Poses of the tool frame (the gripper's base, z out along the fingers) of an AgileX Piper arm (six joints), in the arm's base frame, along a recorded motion.
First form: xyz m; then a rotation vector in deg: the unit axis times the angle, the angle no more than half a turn.
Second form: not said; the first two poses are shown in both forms.
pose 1, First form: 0.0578 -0.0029 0.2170 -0.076 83.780 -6.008
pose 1, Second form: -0.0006 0.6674 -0.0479 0.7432 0.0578 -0.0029 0.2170
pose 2, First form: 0.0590 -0.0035 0.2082 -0.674 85.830 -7.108
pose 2, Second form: -0.0053 0.6805 -0.0564 0.7306 0.0590 -0.0035 0.2082
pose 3, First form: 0.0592 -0.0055 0.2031 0.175 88.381 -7.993
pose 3, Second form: 0.0014 0.6965 -0.0630 0.7148 0.0592 -0.0055 0.2031
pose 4, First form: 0.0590 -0.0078 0.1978 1.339 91.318 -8.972
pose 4, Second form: 0.0105 0.7144 -0.0702 0.6961 0.0590 -0.0078 0.1978
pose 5, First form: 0.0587 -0.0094 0.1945 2.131 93.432 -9.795
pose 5, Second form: 0.0166 0.7270 -0.0762 0.6822 0.0587 -0.0094 0.1945
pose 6, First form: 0.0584 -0.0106 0.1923 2.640 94.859 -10.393
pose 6, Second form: 0.0205 0.7353 -0.0806 0.6726 0.0584 -0.0106 0.1923
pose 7, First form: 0.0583 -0.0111 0.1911 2.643 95.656 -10.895
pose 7, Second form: 0.0204 0.7399 -0.0843 0.6671 0.0583 -0.0111 0.1911
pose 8, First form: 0.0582 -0.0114 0.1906 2.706 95.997 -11.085
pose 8, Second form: 0.0209 0.7418 -0.0857 0.6648 0.0582 -0.0114 0.1906
